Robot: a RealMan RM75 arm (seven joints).
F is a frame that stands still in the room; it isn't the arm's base.
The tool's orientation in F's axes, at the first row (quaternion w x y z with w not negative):
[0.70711, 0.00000, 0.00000, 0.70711]
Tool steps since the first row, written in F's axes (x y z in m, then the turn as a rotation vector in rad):
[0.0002, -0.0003, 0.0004, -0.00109, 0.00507, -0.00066]
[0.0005, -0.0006, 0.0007, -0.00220, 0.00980, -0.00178]
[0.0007, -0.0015, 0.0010, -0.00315, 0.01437, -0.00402]
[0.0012, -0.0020, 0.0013, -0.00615, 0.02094, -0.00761]
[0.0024, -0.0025, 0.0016, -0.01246, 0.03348, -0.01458]
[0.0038, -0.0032, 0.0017, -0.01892, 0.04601, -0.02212]
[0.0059, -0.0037, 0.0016, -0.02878, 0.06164, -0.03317]
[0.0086, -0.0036, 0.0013, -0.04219, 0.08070, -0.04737]
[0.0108, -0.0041, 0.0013, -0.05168, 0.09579, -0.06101]
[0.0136, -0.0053, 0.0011, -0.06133, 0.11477, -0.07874]
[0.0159, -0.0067, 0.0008, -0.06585, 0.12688, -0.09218]
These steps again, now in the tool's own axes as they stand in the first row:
[-0.0003, -0.0002, 0.0004, 0.00507, 0.00109, -0.00066]
[-0.0006, -0.0005, 0.0007, 0.00980, 0.00220, -0.00178]
[-0.0015, -0.0007, 0.0010, 0.01437, 0.00315, -0.00402]
[-0.0020, -0.0012, 0.0013, 0.02094, 0.00615, -0.00761]
[-0.0025, -0.0024, 0.0016, 0.03348, 0.01246, -0.01458]
[-0.0032, -0.0038, 0.0017, 0.04601, 0.01892, -0.02212]
[-0.0037, -0.0059, 0.0016, 0.06164, 0.02878, -0.03317]
[-0.0036, -0.0086, 0.0013, 0.08070, 0.04219, -0.04737]
[-0.0041, -0.0108, 0.0013, 0.09579, 0.05168, -0.06101]
[-0.0053, -0.0136, 0.0011, 0.11477, 0.06133, -0.07874]
[-0.0067, -0.0159, 0.0008, 0.12688, 0.06585, -0.09218]

